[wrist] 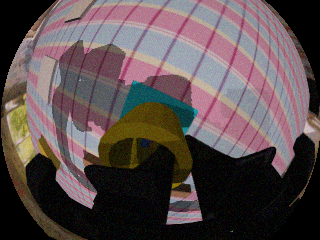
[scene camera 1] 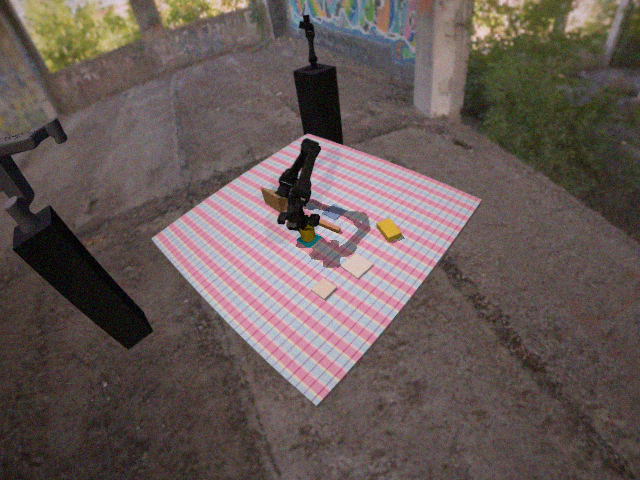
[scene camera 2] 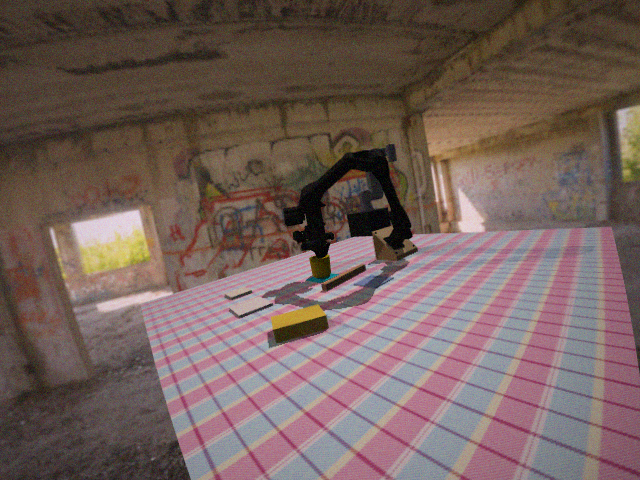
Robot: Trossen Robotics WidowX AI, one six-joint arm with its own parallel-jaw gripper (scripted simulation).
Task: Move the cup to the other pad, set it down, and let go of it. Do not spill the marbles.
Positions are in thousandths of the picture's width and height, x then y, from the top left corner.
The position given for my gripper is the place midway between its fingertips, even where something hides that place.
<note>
In view: my gripper (scene camera 2: 505, 549).
My gripper also shows in the wrist view (wrist: 561, 581).
</note>
